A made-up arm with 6 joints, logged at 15 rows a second.
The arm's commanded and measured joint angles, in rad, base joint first. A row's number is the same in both.
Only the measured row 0 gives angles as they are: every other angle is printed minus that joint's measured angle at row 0.
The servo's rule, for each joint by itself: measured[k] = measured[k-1] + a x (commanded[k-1-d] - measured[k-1]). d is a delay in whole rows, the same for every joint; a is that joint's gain. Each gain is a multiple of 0.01, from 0.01 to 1. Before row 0 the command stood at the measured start. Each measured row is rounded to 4 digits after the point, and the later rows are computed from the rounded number. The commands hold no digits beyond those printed.
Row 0, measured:
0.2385, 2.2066, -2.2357, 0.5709, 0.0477, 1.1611
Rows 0 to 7, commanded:
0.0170, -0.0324, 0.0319, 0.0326, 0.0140, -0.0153
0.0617, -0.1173, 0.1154, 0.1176, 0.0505, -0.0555
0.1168, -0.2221, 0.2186, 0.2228, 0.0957, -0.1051
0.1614, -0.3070, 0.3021, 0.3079, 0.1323, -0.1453
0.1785, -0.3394, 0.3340, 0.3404, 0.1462, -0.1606
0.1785, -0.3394, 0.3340, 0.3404, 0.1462, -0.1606
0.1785, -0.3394, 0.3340, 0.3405, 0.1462, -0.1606
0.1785, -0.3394, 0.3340, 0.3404, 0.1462, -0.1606
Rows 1 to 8, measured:
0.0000, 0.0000, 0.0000, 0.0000, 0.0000, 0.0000
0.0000, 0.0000, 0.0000, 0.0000, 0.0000, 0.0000
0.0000, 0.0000, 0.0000, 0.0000, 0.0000, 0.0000
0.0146, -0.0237, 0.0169, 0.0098, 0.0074, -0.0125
0.0551, -0.0920, 0.0691, 0.0421, 0.0302, -0.0478
0.1082, -0.1870, 0.1483, 0.0963, 0.0649, -0.0948
0.1540, -0.2746, 0.2298, 0.1598, 0.1006, -0.1362
0.1751, -0.3219, 0.2850, 0.2140, 0.1248, -0.1562
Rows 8 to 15, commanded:
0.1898, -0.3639, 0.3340, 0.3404, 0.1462, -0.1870
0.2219, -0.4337, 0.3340, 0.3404, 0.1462, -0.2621
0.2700, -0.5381, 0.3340, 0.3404, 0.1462, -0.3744
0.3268, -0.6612, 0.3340, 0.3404, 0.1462, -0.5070
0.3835, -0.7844, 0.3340, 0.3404, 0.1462, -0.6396
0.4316, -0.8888, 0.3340, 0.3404, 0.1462, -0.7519
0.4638, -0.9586, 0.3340, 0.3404, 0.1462, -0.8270
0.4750, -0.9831, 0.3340, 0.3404, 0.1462, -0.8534
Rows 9 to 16, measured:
0.1780, -0.3347, 0.3110, 0.2519, 0.1361, -0.1598
0.1784, -0.3381, 0.3232, 0.2785, 0.1415, -0.1605
0.1785, -0.3390, 0.3289, 0.2971, 0.1440, -0.1606
0.1882, -0.3572, 0.3316, 0.3101, 0.1452, -0.1822
0.2172, -0.4130, 0.3329, 0.3192, 0.1457, -0.2477
0.2626, -0.5043, 0.3335, 0.3256, 0.1460, -0.3516
0.3178, -0.6188, 0.3338, 0.3300, 0.1461, -0.4790
0.3743, -0.7397, 0.3339, 0.3331, 0.1462, -0.6107

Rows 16 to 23, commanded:
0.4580, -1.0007, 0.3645, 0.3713, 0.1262, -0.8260
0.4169, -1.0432, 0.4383, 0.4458, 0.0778, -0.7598
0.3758, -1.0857, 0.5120, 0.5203, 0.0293, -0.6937
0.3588, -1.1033, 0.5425, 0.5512, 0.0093, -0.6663
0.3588, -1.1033, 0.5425, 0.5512, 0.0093, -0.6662
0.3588, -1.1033, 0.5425, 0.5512, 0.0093, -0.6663
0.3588, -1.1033, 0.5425, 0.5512, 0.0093, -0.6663
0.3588, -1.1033, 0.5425, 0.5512, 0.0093, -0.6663
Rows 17 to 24, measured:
0.4236, -0.8485, 0.3340, 0.3353, 0.1462, -0.7265
0.4582, -0.9289, 0.3340, 0.3368, 0.1462, -0.8089
0.4726, -0.9685, 0.3340, 0.3379, 0.1462, -0.8454
0.4600, -0.9920, 0.3502, 0.3479, 0.1356, -0.8295
0.4229, -1.0294, 0.3969, 0.3773, 0.1050, -0.7723
0.3824, -1.0705, 0.4579, 0.4202, 0.0649, -0.7078
0.3621, -1.0944, 0.5027, 0.4595, 0.0354, -0.6738
0.3593, -1.1009, 0.5238, 0.4870, 0.0216, -0.6676

